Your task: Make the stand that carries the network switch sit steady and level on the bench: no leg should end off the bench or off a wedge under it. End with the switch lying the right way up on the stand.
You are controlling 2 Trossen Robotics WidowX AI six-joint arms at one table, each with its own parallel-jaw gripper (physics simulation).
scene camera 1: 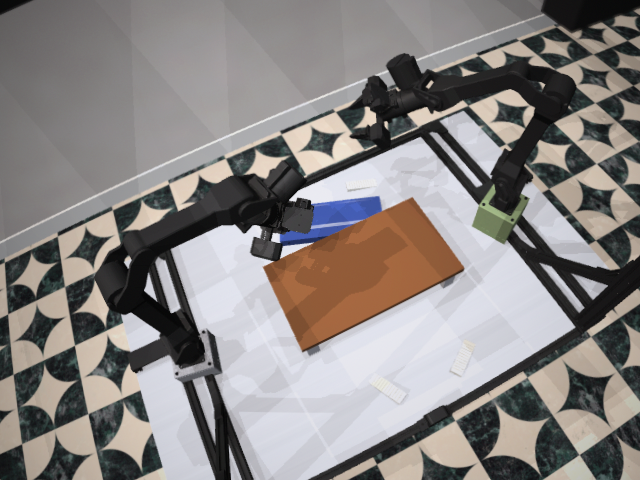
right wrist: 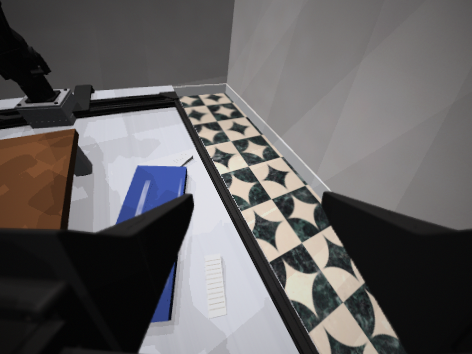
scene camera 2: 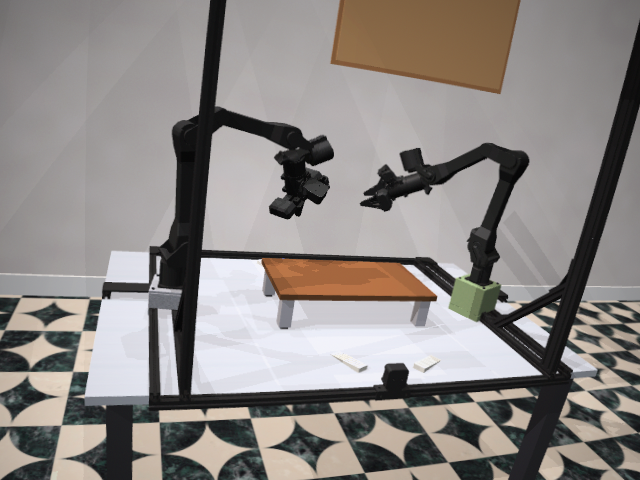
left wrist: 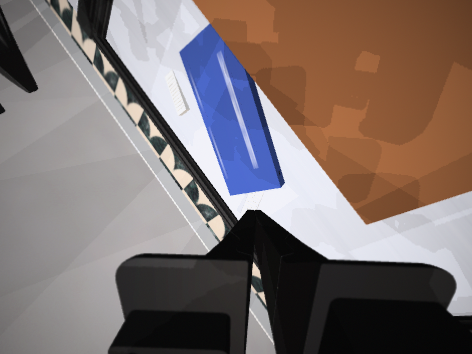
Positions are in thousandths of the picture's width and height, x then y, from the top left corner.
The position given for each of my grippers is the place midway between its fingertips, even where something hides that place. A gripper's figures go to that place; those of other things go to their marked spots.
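A blue network switch (scene camera 1: 515,453) is 1.22 m from the lens; my right gripper (scene camera 1: 546,255) is 1.14 m from the lens. A stand (scene camera 1: 537,584) is 1.04 m from the lens, and my left gripper (scene camera 1: 446,453) is 1 m from the lens. The marked spots on the blue network switch and the stand are 0.24 m apart.
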